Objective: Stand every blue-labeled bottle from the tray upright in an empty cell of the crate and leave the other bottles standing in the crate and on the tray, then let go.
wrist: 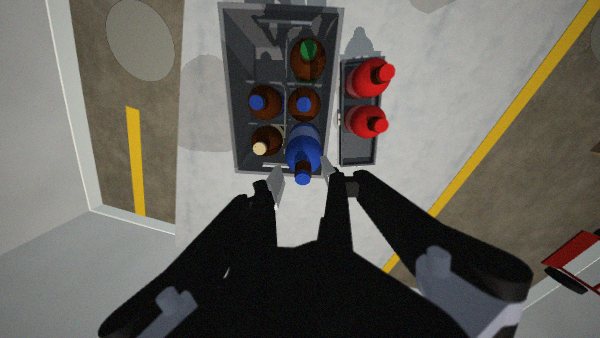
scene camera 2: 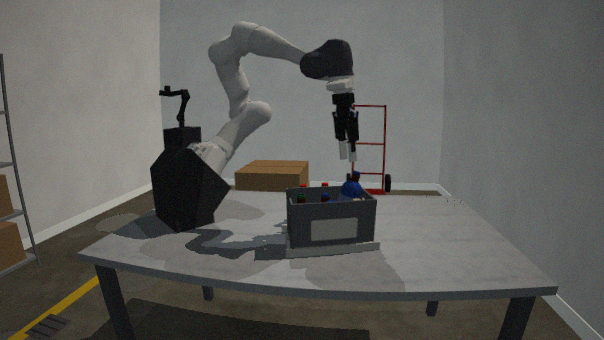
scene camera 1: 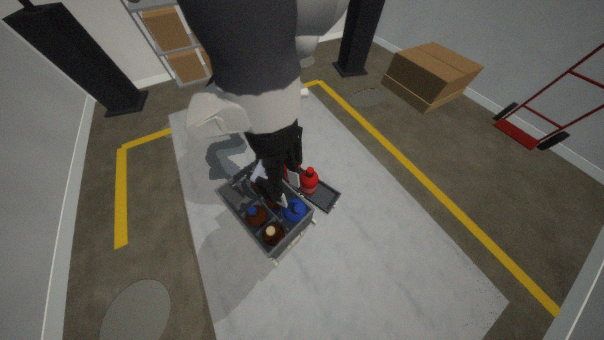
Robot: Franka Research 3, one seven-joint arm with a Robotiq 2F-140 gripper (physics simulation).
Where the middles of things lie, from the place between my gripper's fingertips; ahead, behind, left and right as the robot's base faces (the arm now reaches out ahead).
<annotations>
The blue bottle (wrist: 303, 152) lies 120 mm below my hand, 10 mm to the left of it and 10 mm ahead of it. The rest, counted from my hand: cream-capped bottle (wrist: 267, 140) (190 mm below, 70 mm to the right, 50 mm ahead); then green-capped bottle (wrist: 307, 58) (190 mm below, 140 mm behind, 80 mm to the right).
</annotations>
